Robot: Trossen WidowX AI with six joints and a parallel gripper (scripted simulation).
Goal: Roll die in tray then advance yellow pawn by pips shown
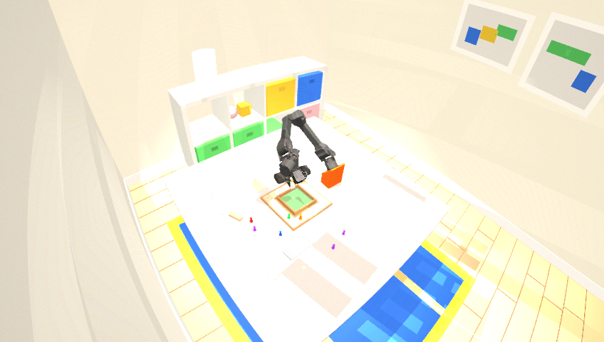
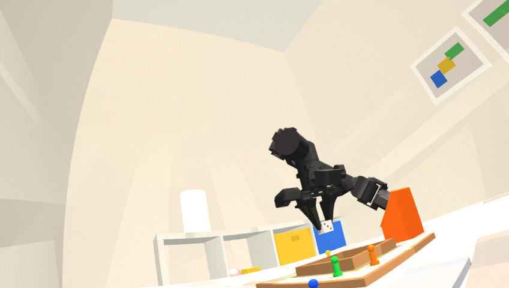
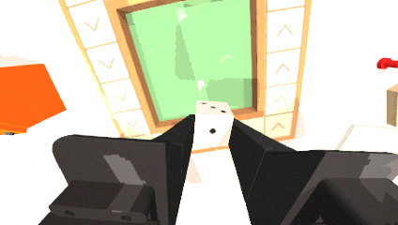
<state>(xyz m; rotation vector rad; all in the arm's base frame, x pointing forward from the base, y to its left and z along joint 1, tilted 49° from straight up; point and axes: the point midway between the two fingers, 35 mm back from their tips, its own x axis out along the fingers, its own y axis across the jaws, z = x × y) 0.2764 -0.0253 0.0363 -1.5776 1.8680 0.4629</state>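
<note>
The yellow pawn is 7 cm behind my gripper tip, 8 cm to the right of it and 7 cm below it. Also, from my gripper tip: white die: right at my gripper tip; then green tray: 1 cm behind, 4 cm to the left, 9 cm below; then green pawn: 10 cm ahead, 11 cm to the left, 7 cm below.
</note>
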